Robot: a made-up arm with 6 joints.
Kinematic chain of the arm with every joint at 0, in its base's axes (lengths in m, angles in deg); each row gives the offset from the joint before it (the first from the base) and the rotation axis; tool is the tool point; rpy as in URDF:
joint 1: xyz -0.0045 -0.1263 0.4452 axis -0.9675 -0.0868 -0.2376
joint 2: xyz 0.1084 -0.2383 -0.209 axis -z
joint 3: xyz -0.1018 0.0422 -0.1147 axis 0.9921 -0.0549 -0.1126
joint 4: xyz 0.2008 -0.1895 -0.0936 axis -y
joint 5: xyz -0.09 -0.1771 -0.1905 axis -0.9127 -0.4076 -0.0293
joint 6: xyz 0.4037 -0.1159 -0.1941 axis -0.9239 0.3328 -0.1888
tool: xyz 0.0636 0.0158 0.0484 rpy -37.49 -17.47 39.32
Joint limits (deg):
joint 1: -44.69..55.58
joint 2: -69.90..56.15
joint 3: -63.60..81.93
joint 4: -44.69..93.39
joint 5: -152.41..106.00
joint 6: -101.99..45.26
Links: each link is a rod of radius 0.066 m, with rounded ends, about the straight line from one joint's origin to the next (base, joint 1, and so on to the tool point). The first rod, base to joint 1, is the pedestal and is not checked.
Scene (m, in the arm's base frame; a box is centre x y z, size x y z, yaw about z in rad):
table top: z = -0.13
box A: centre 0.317 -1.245 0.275 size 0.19 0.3 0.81 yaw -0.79
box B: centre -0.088 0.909 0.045 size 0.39 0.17 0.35 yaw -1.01
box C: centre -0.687 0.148 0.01 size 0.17 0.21 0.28 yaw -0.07
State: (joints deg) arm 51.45 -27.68 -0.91 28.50 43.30 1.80
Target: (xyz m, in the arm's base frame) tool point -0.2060 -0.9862 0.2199
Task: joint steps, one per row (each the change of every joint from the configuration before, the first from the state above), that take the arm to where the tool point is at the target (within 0.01 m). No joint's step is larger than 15 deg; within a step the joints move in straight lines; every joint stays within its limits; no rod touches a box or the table.
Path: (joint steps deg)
1: -6.06 13.40 -6.87 -1.58 1.36 -3.35
2: -6.07 13.40 -6.86 -1.58 1.35 -3.35
3: -6.06 13.39 -6.87 -1.58 1.36 -3.35
4: -6.07 13.40 -6.86 -1.59 1.36 -3.35
5: -6.06 13.40 -6.87 -1.58 1.35 -3.35
6: -6.07 13.40 -6.87 -1.58 1.36 -3.35
7: -2.49 0.69 -1.56 -12.74 -2.27 2.19
8: -2.50 0.69 -1.57 -12.74 -2.26 2.20
9: -2.49 0.68 -1.56 -12.74 -2.26 2.19
10: -2.49 0.69 -1.57 -12.74 -2.27 2.19
11: -2.49 0.69 -1.57 -12.74 -2.26 2.20

